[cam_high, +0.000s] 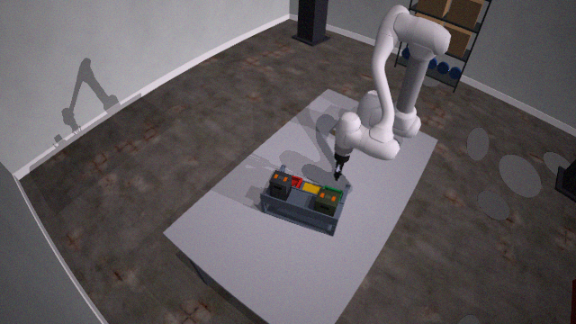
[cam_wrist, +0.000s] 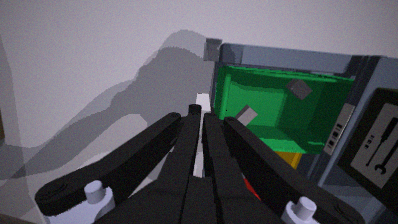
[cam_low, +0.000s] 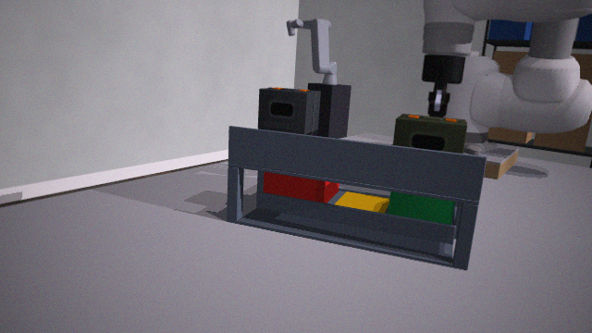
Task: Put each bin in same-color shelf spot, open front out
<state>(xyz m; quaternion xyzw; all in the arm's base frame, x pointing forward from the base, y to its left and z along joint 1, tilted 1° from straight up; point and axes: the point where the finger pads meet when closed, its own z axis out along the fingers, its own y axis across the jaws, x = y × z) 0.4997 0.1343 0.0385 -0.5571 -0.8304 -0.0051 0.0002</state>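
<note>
My gripper is now 11 cm short of the green bin, 4 cm to the right of it and 4 cm above it. From my hand the other things lie so: olive box 20 cm ahead, 8 cm to the left, 7 cm above; red bin 19 cm ahead, 17 cm to the right, 4 cm below; dark grey box 28 cm ahead, 14 cm to the right, 8 cm above.
</note>
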